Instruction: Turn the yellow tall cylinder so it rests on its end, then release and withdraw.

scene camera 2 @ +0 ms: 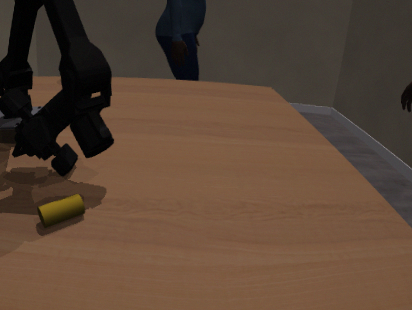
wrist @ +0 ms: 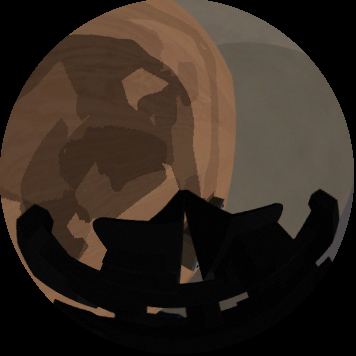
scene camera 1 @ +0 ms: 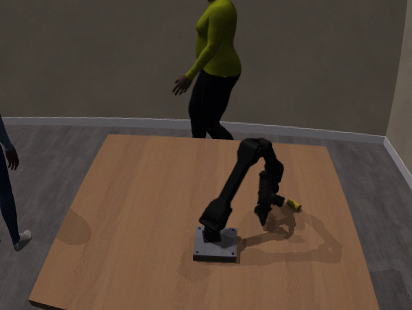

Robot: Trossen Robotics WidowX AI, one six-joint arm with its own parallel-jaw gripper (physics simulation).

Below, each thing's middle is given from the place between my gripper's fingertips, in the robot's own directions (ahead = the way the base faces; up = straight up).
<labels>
Right now the yellow tall cylinder [scene camera 2: 72, 206] is 130 mm ahead of my hand, 180 mm to the right of it and 10 mm below it.
</labels>
